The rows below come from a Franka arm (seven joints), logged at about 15 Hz.
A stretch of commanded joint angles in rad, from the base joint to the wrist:
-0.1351, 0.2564, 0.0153, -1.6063, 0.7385, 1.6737, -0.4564
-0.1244, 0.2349, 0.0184, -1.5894, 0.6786, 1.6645, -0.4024
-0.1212, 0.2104, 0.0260, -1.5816, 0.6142, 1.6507, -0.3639
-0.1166, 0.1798, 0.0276, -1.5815, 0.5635, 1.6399, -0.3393
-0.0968, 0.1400, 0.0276, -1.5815, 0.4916, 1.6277, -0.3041
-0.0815, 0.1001, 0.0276, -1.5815, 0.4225, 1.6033, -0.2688
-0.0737, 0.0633, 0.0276, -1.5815, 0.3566, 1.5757, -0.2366
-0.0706, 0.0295, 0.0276, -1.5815, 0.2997, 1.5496, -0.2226
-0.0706, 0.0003, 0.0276, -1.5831, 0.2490, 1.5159, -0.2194
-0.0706, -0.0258, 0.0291, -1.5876, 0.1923, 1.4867, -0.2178
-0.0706, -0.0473, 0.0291, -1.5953, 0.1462, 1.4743, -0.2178
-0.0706, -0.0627, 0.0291, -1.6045, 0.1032, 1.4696, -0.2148
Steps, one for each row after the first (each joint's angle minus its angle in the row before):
0.0107, -0.0215, 0.0031, 0.0169, -0.0599, -0.0092, 0.0540
0.0032, -0.0245, 0.0076, 0.0078, -0.0644, -0.0138, 0.0385
0.0046, -0.0306, 0.0016, 0.0001, -0.0507, -0.0108, 0.0246
0.0198, -0.0398, 0.0000, 0.0000, -0.0719, -0.0122, 0.0352
0.0153, -0.0399, 0.0000, 0.0000, -0.0691, -0.0244, 0.0353
0.0078, -0.0368, 0.0000, 0.0000, -0.0659, -0.0276, 0.0322
0.0031, -0.0338, 0.0000, 0.0000, -0.0569, -0.0261, 0.0140
0.0000, -0.0292, 0.0000, -0.0016, -0.0507, -0.0337, 0.0032
0.0000, -0.0261, 0.0015, -0.0045, -0.0567, -0.0292, 0.0016
0.0000, -0.0215, 0.0000, -0.0077, -0.0461, -0.0124, 0.0000
0.0000, -0.0154, 0.0000, -0.0092, -0.0430, -0.0047, 0.0030

